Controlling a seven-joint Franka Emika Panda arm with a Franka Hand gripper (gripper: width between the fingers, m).
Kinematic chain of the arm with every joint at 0, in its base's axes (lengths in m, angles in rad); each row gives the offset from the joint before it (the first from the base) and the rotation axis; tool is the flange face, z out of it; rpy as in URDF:
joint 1: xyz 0 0 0.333 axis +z
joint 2: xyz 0 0 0 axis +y
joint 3: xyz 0 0 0.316 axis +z
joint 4: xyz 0.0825 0 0 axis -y
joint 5: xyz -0.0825 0 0.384 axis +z
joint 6: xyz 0 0 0 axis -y
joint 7: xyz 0.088 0 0 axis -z
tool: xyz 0 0 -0.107 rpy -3.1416 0 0
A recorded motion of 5 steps. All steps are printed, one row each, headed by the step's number.
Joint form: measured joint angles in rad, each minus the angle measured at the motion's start. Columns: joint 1, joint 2, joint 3, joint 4, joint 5, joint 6, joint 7.
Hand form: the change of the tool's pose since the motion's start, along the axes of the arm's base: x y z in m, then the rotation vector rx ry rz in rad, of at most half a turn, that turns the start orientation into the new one. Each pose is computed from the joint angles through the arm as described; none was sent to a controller.
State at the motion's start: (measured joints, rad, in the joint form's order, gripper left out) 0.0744 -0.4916 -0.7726 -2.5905 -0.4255 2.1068 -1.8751
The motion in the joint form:
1: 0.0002 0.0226 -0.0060 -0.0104 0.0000 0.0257 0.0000
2: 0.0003 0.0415 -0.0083 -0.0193 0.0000 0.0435 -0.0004
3: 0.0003 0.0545 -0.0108 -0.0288 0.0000 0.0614 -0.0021
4: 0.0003 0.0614 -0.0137 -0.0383 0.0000 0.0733 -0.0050
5: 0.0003 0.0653 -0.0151 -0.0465 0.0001 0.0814 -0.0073
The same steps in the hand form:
1: 0.0005 0.0003 -0.0093 -0.0026 0.0068 -0.0015
2: 0.0009 0.0015 -0.0171 -0.0045 0.0159 0.0001
3: 0.0009 0.0028 -0.0234 -0.0054 0.0195 0.0027
4: -0.0001 0.0043 -0.0285 -0.0033 0.0225 0.0061
5: -0.0010 0.0060 -0.0324 -0.0009 0.0250 0.0097

